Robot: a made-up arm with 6 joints. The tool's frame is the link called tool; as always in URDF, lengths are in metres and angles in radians. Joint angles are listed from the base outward.
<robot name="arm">
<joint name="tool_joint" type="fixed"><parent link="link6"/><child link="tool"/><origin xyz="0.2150 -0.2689 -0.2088" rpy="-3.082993 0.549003 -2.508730"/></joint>
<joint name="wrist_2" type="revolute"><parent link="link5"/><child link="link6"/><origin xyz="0.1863 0.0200 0.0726" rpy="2.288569 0.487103 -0.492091"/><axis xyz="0 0 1"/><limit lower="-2.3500" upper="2.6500"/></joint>
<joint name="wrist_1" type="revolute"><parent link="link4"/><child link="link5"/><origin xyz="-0.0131 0.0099 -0.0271" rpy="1.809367 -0.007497 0.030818"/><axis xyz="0 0 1"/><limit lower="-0.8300" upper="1.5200"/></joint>
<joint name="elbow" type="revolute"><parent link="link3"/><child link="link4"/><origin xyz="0.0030 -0.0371 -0.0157" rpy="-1.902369 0.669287 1.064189"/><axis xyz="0 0 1"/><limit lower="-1.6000" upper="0.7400"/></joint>
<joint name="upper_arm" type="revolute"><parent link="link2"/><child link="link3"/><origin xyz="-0.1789 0.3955 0.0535" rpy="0.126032 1.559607 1.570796"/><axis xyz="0 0 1"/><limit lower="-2.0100" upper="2.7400"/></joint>
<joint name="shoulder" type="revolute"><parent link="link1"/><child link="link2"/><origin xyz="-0.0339 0.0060 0.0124" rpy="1.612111 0.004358 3.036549"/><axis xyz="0 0 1"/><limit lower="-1.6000" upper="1.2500"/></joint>
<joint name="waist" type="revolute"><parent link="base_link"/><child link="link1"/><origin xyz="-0.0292 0.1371 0.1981" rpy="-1.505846 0.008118 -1.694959"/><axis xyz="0 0 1"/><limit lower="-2.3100" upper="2.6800"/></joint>
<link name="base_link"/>
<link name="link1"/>
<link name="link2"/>
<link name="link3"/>
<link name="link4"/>
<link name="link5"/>
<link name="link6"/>
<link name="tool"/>
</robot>
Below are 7 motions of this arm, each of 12 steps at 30 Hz.
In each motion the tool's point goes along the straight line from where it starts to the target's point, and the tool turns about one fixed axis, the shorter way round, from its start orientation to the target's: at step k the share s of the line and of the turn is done. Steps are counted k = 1, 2, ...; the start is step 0. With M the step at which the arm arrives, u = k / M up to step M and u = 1 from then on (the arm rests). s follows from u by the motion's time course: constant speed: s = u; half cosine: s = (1 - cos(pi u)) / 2; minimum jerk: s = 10 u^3 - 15 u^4 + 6 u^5.
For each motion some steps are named. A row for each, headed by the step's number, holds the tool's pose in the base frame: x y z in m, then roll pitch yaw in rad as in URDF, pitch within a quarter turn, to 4 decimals.
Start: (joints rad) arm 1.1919 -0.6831 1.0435 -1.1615 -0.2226 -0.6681
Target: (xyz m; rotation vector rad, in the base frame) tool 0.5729 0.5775 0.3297 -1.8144 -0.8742 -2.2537
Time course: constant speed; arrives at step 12
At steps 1, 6, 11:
1: 0.5208 0.6097 0.1899 1.8669 -0.9565 1.9546
6: 0.5445 0.5951 0.2535 1.6486 -1.0747 2.0931
11: 0.5682 0.5804 0.3170 1.3369 -1.1701 2.3273

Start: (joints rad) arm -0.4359 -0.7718 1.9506 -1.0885 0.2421 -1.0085
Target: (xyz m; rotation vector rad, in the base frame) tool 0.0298 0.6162 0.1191 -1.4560 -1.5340 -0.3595
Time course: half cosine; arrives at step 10
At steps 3, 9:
3: 0.1154 0.5275 -0.0328 -2.6389 -0.3881 1.1787
9: 0.0324 0.6135 0.1144 -2.4903 -0.8724 1.2991

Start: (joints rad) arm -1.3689 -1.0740 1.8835 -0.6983 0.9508 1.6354
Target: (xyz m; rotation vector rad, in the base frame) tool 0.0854 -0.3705 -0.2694 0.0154 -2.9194 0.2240
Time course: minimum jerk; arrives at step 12
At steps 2, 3, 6, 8, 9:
2: 0.0886 -0.2606 -0.4108 3.0608 -0.0008 2.9627
3: 0.0883 -0.2683 -0.4008 3.0785 -0.0144 2.9765
6: 0.0870 -0.3135 -0.3427 -3.1054 -0.0983 3.0518
8: 0.0861 -0.3466 -0.3002 -3.0362 -0.1641 3.1019
9: 0.0857 -0.3587 -0.2846 -3.0115 -0.1891 3.1193

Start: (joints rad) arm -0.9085 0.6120 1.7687 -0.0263 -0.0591 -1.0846
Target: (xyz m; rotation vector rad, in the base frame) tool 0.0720 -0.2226 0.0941 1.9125 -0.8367 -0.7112
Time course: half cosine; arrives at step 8
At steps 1, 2, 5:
1: 0.1722 -0.1583 0.0498 2.4908 0.1036 -0.6571
2: 0.1609 -0.1655 0.0548 2.4382 0.1137 -0.6847
5: 0.1041 -0.2020 0.0799 2.1700 0.1418 -0.8295

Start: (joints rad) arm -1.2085 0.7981 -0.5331 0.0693 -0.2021 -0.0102
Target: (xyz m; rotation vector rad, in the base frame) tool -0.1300 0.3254 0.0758 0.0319 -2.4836 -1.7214
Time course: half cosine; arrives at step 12
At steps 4, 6, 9, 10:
4: -0.2813 0.2772 0.3680 1.3710 -0.6068 -2.6746
6: -0.2309 0.2933 0.2706 1.5942 -0.4564 -2.8466
9: -0.1595 0.3160 0.1329 1.8399 -0.2010 -3.0096
10: -0.1435 0.3211 0.1019 1.8873 -0.1392 -3.0361

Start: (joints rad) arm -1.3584 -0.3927 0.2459 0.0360 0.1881 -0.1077
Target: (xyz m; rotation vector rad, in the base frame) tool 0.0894 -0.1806 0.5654 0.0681 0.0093 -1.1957
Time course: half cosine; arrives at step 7
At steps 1, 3, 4, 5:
1: 0.1403 -0.2167 0.5561 -0.0568 0.1949 -1.2216
3: 0.1221 -0.2038 0.5594 -0.0186 0.1412 -1.2102
4: 0.1102 -0.1954 0.5616 0.0059 0.1057 -1.2039
5: 0.0995 -0.1877 0.5636 0.0278 0.0736 -1.1990

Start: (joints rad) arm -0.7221 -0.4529 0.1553 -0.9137 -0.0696 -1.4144
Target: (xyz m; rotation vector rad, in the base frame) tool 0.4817 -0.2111 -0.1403 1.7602 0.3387 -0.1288
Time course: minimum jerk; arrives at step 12
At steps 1, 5, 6, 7, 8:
1: 0.5473 -0.2490 -0.0736 1.4034 0.6899 0.4215
5: 0.5248 -0.2360 -0.0965 1.5359 0.5369 0.3477
6: 0.5147 -0.2302 -0.1068 1.5958 0.4711 0.3092
7: 0.5046 -0.2243 -0.1171 1.6566 0.4074 0.2678
8: 0.4955 -0.2191 -0.1262 1.7119 0.3527 0.2282

